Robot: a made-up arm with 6 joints.
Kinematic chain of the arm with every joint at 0, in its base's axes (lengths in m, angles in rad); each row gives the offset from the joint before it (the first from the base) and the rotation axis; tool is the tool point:
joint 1: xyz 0 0 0.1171 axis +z
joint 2: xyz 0 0.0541 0 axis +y
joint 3: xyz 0 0 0.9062 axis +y
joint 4: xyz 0 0 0.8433 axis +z
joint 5: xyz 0 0 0 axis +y
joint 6: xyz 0 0 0.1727 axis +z
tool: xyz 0 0 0
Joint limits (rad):
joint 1: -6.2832..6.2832
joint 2: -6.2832..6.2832
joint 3: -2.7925..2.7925
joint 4: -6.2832..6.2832
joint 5: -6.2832..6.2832
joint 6: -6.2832..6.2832
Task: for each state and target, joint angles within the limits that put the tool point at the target. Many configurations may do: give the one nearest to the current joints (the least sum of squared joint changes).
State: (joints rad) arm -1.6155 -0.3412 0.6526 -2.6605 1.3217 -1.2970
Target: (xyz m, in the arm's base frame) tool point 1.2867 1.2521 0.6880
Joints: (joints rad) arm -2.3635 -1.2708 0.1249 -2.7617 0.7308 -1.2970
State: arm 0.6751 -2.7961 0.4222 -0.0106 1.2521 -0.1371
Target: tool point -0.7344 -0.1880 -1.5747
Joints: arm 0.3331 -2.8455 0.0996 0.0620 0.9006 -0.1371
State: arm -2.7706 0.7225 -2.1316 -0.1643 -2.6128 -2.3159
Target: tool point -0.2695 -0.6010 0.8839
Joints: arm -2.1030 1.4376 -1.6945 -0.2557 -2.7005 -2.3159
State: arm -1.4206 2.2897 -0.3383 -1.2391 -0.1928 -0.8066
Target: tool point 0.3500 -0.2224 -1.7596
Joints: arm -0.7555 2.9284 0.0066 -1.2613 -0.1464 -0.8066
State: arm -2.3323 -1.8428 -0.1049 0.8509 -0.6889 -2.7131
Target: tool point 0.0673 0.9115 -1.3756
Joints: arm -1.6969 -2.2336 -0.6074 0.8628 -0.8908 -2.7131
